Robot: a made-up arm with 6 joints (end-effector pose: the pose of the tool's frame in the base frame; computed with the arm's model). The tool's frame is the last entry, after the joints. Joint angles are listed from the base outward.
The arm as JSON. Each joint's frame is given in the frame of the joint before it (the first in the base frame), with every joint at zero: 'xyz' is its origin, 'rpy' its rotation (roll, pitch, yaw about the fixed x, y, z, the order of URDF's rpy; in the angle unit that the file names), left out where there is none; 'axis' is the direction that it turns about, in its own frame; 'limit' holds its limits. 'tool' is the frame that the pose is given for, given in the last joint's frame.
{
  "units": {
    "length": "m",
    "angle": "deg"
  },
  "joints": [
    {
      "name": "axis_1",
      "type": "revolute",
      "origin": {
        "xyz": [
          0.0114,
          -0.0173,
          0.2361
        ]
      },
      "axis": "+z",
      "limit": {
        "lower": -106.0,
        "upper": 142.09
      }
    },
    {
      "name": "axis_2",
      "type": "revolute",
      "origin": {
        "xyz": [
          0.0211,
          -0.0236,
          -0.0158
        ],
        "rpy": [
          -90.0,
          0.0,
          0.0
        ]
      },
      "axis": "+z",
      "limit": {
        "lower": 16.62,
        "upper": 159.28
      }
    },
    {
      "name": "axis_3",
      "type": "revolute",
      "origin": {
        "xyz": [
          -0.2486,
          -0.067,
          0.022
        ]
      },
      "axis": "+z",
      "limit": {
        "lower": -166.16,
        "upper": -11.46
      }
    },
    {
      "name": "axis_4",
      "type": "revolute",
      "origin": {
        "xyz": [
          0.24,
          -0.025,
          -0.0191
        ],
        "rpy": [
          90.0,
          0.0,
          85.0
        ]
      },
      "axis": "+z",
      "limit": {
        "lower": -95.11,
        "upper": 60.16
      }
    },
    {
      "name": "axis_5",
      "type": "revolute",
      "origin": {
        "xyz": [
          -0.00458,
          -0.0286,
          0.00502
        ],
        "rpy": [
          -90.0,
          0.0,
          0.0
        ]
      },
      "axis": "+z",
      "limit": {
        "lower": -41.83,
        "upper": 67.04
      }
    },
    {
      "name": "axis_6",
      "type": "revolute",
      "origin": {
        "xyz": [
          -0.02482,
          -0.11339,
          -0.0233
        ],
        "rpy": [
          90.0,
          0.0,
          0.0
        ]
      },
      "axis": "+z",
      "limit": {
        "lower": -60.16,
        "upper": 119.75
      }
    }
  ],
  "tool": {
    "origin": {
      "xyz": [
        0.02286,
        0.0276,
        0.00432
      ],
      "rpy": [
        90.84,
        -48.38,
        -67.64
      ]
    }
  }
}
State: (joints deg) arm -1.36 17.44 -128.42 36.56 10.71 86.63
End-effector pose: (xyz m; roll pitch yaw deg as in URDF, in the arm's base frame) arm -0.3613 -0.0708 0.6865 62.58 -49.91 74.30
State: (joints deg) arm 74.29 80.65 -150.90 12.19 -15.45 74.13
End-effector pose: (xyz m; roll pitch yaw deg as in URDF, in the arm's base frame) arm 0.0850 0.0253 0.8323 95.39 -49.65 89.11
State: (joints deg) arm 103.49 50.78 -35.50 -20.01 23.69 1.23
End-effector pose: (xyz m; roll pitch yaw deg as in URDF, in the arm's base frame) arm 0.0059 0.2494 0.3665 -21.90 23.64 47.66
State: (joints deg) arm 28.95 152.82 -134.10 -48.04 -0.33 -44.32
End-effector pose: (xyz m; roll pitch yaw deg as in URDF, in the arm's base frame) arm 0.5947 0.2402 0.2229 -67.45 -25.60 14.57
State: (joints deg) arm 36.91 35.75 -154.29 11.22 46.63 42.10
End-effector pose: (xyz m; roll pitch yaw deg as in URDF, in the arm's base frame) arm -0.1996 -0.2061 0.7422 76.34 -37.82 30.00
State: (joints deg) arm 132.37 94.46 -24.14 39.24 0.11 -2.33
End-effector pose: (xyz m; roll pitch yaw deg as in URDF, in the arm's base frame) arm -0.1262 0.1982 0.1289 -56.95 66.60 10.82
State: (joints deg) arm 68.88 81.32 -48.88 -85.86 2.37 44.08
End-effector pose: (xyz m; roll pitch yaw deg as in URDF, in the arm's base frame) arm 0.1448 0.3428 0.3275 -32.29 7.96 27.34
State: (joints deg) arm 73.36 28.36 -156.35 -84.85 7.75 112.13
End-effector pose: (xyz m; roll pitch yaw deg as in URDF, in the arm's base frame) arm -0.1404 -0.4465 0.6351 164.34 -57.79 -25.81
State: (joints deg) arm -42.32 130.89 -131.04 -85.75 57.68 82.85
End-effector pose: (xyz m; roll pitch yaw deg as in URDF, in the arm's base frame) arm 0.3804 -0.4762 0.4204 16.97 14.94 -139.41
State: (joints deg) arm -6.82 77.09 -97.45 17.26 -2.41 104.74
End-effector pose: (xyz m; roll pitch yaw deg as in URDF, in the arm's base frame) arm 0.3332 -0.1320 0.6838 137.15 -0.42 25.21
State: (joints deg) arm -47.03 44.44 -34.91 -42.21 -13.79 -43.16
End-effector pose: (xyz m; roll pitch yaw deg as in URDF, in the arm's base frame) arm 0.1564 -0.2330 0.4656 -52.17 -41.58 -61.45
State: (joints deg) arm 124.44 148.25 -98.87 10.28 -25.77 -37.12
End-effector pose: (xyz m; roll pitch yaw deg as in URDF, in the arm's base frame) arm -0.2415 0.4788 0.0748 -16.97 9.53 77.79
